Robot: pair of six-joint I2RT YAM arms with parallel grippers.
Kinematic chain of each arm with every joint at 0, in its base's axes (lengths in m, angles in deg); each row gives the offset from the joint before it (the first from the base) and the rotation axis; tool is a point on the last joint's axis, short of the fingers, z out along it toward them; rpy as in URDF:
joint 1: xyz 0 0 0.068 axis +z
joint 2: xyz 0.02 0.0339 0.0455 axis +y
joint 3: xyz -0.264 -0.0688 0 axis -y
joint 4: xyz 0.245 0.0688 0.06 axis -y
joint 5: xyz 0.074 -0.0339 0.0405 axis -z
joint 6: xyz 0.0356 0 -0.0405 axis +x
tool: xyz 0 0 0 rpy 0 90 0
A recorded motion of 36 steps. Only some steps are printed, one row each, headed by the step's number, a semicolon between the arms.
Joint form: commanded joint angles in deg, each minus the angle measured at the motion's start. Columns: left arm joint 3, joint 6, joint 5, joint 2, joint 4, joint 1; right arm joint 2, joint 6, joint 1, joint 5, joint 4, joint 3.
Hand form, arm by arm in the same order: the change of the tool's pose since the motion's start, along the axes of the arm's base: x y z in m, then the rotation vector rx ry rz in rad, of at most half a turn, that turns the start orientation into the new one. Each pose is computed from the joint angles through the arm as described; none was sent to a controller.
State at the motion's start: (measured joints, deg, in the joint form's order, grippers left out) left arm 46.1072 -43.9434 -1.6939 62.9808 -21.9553 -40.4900; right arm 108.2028 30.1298 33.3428 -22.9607 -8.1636 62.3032
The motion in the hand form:
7: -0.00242 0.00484 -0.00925 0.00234 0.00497 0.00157; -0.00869 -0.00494 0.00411 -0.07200 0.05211 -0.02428
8: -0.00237 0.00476 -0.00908 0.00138 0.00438 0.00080; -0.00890 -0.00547 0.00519 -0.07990 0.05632 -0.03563
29: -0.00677 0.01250 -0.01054 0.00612 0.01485 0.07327; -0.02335 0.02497 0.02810 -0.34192 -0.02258 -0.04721
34: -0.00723 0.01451 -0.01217 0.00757 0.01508 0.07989; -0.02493 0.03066 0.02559 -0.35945 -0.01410 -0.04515
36: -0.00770 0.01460 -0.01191 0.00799 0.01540 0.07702; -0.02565 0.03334 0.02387 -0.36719 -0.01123 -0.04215
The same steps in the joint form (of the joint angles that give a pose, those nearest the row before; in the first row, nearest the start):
7: -2.53 0.25 0.44 -1.02 1.21 0.59; -1.67 0.46 0.32 2.44 -6.47 0.20
8: -2.51 0.26 0.48 -1.02 1.26 0.59; -1.84 0.91 0.32 3.00 -7.08 0.35
29: -3.53 -2.29 -2.35 -2.91 -0.37 0.93; -1.47 -0.16 6.90 19.01 -20.76 8.45
34: -4.06 -2.29 -2.44 -3.28 -0.28 1.24; -0.47 0.45 7.78 19.75 -21.69 9.37
36: -4.04 -2.21 -2.35 -3.39 -0.43 1.20; 0.05 0.62 8.18 20.04 -21.96 9.73

